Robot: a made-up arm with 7 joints. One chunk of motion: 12 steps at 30 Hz.
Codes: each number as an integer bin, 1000 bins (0 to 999) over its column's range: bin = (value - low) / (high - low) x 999, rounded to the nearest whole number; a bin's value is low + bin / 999 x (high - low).
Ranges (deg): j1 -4..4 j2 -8..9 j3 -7..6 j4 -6..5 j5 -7..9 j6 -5..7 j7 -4..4
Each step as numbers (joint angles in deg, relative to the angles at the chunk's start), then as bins.
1 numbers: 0.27 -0.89 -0.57 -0.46 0.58 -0.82 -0.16
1 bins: 533 418 494 503 473 348 480
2 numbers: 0.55 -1.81 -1.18 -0.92 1.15 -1.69 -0.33
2 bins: 568 364 447 461 509 276 458
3 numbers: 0.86 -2.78 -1.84 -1.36 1.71 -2.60 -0.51
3 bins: 607 307 397 421 544 200 436
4 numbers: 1.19 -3.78 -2.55 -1.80 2.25 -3.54 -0.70
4 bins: 648 248 342 381 578 122 412
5 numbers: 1.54 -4.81 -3.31 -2.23 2.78 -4.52 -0.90
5 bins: 692 187 284 342 611 40 387
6 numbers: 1.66 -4.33 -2.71 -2.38 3.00 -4.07 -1.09
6 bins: 707 216 330 329 624 77 363
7 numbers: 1.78 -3.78 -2.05 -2.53 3.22 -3.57 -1.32
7 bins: 722 248 380 315 638 119 335
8 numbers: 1.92 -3.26 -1.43 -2.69 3.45 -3.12 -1.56
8 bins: 739 279 428 301 652 157 305
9 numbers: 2.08 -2.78 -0.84 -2.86 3.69 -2.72 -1.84
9 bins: 759 307 473 285 667 190 270
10 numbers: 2.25 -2.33 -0.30 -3.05 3.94 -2.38 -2.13
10 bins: 780 333 515 268 683 218 234
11 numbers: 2.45 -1.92 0.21 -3.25 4.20 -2.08 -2.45
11 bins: 805 357 554 250 699 243 194
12 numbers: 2.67 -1.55 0.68 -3.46 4.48 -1.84 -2.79
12 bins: 833 379 590 231 717 263 151
